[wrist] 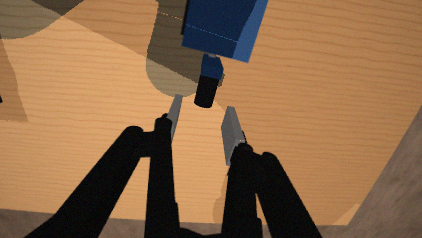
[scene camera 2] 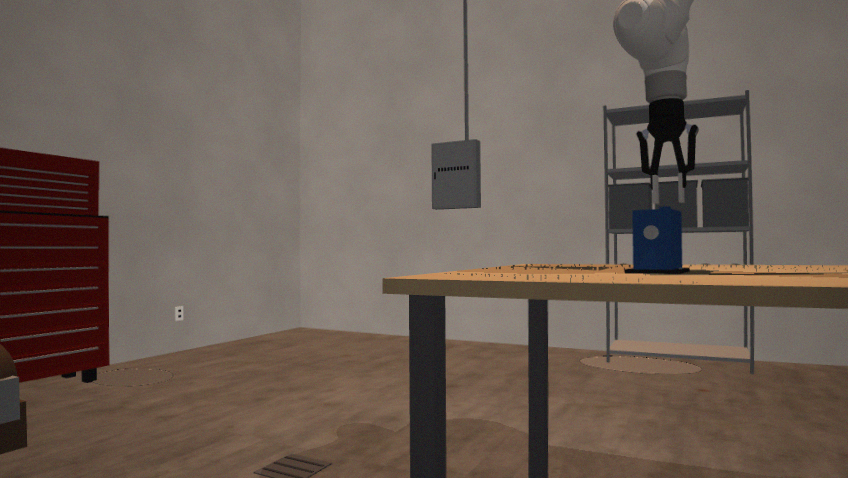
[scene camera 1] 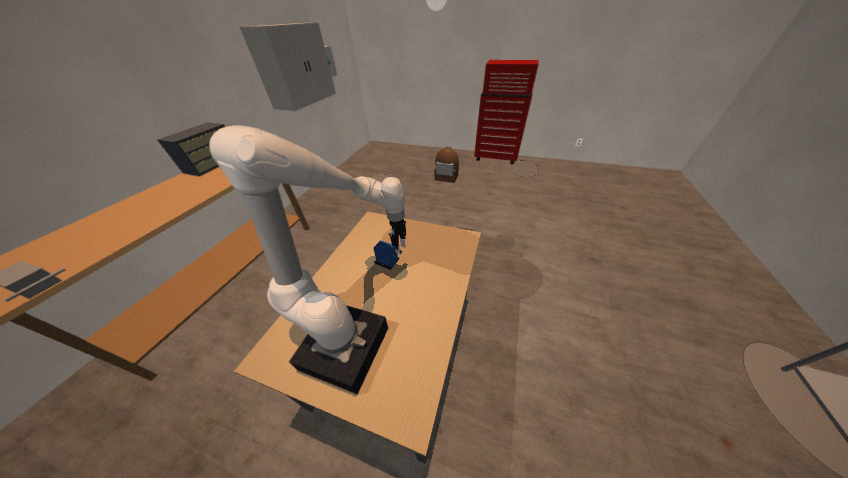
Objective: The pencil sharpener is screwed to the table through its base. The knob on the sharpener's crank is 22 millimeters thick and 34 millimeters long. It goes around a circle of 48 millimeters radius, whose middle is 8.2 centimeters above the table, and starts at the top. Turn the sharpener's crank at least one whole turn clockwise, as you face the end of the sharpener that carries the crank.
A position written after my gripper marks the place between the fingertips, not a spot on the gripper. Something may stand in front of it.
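My gripper (scene camera 2: 668, 203) (wrist: 202, 112) visible. Sharpener crank (wrist: 211, 71) too.
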